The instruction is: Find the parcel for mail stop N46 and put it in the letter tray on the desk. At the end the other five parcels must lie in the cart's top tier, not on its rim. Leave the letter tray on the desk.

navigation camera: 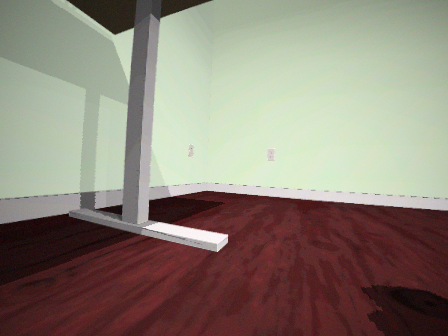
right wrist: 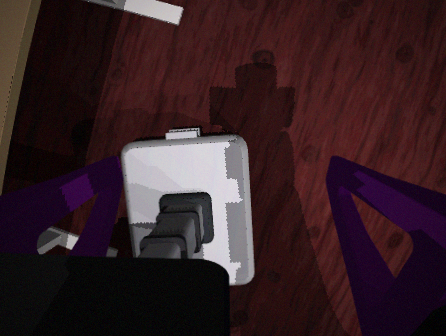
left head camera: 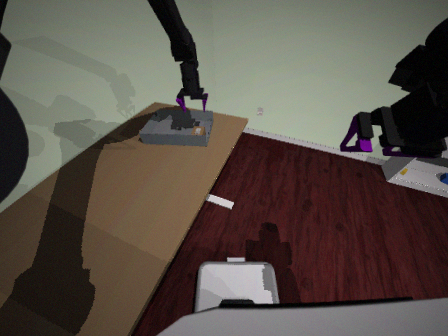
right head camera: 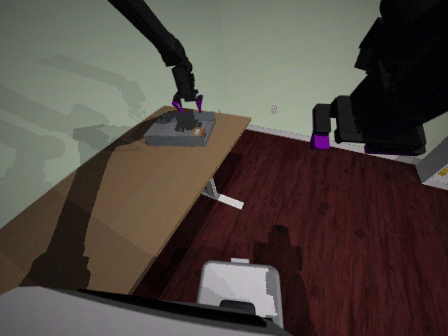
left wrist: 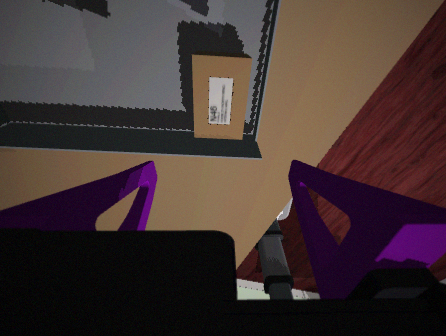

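A brown parcel (left head camera: 199, 130) (right head camera: 198, 132) (left wrist: 221, 97) with a white label lies in a corner of the grey letter tray (left head camera: 172, 140) (right head camera: 172, 141) (left wrist: 140, 143); the label reads N46 in the left wrist view. The tray stands on the wooden desk (left head camera: 150, 175) (right head camera: 145, 175) near its far end. My left gripper (left head camera: 193, 108) (right head camera: 190, 108) (left wrist: 222, 168) is open and empty, above the tray's far side. My right gripper (left head camera: 372, 147) (right wrist: 224, 167) is open and empty, high over the floor. The cart and the other five parcels do not show clearly.
A white and grey open box or shelf (left head camera: 420, 184) with a yellow and a blue item stands at the right edge of the left head view. The robot's white base part (left head camera: 235, 285) (right head camera: 242, 285) (right wrist: 175, 170) is below. A desk leg (navigation camera: 137, 125) stands on the dark red floor.
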